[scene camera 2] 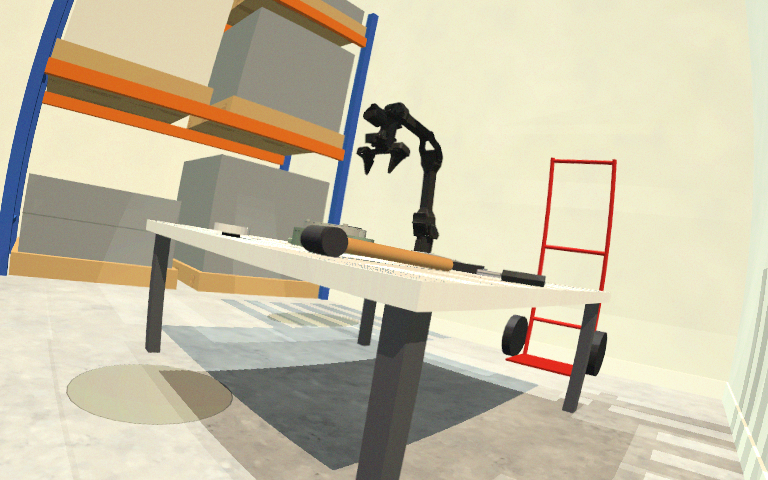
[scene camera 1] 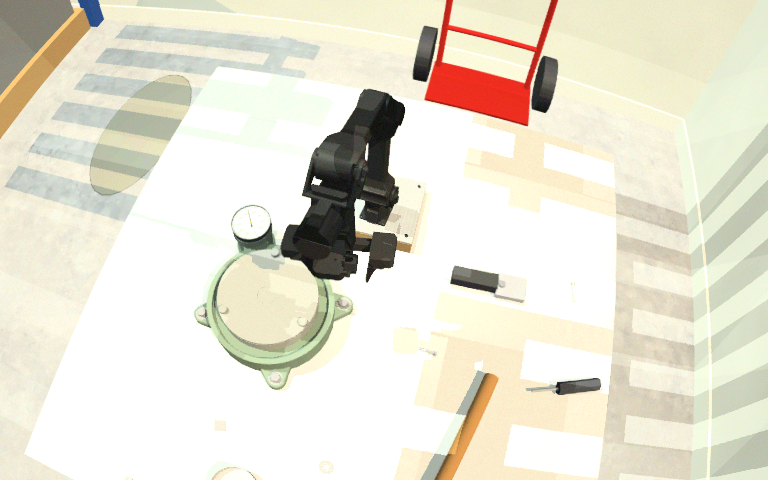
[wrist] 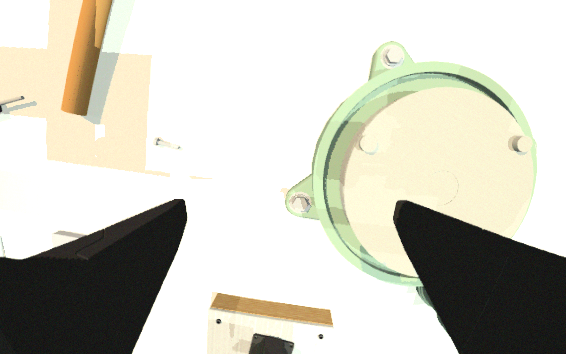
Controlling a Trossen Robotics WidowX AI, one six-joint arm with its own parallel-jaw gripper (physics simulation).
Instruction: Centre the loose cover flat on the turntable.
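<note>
A pale beige disc with small raised knobs, apparently the loose cover, lies over the round green turntable. In the wrist view the inner gap shows wider on the left, and the disc reaches over the rim at the right. Whether it is slightly tilted I cannot tell. My gripper is open and empty, high above the table. In the wrist view its right finger overlaps the disc's lower part, and the left finger is over the table beside the turntable.
A dial gauge stands at the turntable's back edge. A mallet, a black-handled scraper, a screwdriver and a small bolt lie on the table. A round pale object is near the edge.
</note>
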